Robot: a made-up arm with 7 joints.
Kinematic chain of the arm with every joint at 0, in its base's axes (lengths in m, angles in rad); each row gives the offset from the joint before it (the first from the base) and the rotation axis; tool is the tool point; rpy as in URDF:
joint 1: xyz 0 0 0.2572 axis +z
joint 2: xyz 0 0 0 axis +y
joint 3: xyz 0 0 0.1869 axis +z
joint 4: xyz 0.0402 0 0 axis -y
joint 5: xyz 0.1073 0 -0.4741 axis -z
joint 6: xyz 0 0 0 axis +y
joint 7: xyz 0.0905 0 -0.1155 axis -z
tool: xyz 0 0 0 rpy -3.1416 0 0
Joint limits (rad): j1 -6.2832..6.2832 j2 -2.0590..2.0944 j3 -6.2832..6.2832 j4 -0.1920..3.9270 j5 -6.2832..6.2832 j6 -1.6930..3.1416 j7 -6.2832..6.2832
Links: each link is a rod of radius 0.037 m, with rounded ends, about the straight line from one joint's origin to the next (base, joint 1, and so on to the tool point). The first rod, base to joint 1, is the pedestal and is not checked.
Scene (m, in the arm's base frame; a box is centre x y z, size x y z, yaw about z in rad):
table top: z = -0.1
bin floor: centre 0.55 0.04 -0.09 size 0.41 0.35 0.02 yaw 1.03
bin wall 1: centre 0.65 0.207 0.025 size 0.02 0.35 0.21 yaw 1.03
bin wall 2: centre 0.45 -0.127 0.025 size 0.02 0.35 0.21 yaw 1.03
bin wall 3: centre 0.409 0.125 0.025 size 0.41 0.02 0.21 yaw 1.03
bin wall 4: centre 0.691 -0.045 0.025 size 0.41 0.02 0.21 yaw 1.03
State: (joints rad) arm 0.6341 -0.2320 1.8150 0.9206 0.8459 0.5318 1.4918
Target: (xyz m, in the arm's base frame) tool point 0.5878 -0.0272 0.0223
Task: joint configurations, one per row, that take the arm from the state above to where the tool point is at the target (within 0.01 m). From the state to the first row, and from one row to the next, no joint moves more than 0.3 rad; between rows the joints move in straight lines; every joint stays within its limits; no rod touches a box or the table.
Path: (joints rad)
1: 0.4228 -0.2388 1.5474 0.8915 0.8644 0.4710 1.4918
2: 0.2115 -0.2457 1.2797 0.8623 0.8829 0.4103 1.4918
3: 0.0002 -0.2525 1.0121 0.8332 0.9014 0.3495 1.4918
4: -0.2111 -0.2593 0.7445 0.8040 0.9199 0.2887 1.4918
5: -0.4224 -0.2661 0.4769 0.7749 0.9384 0.2280 1.4918
6: -0.4475 -0.0528 0.4748 0.8532 0.9179 0.2728 1.4918
7: -0.4726 0.1604 0.4727 0.9315 0.8974 0.3176 1.4918
8: -0.4978 0.3737 0.4707 1.0098 0.8769 0.3624 1.4918

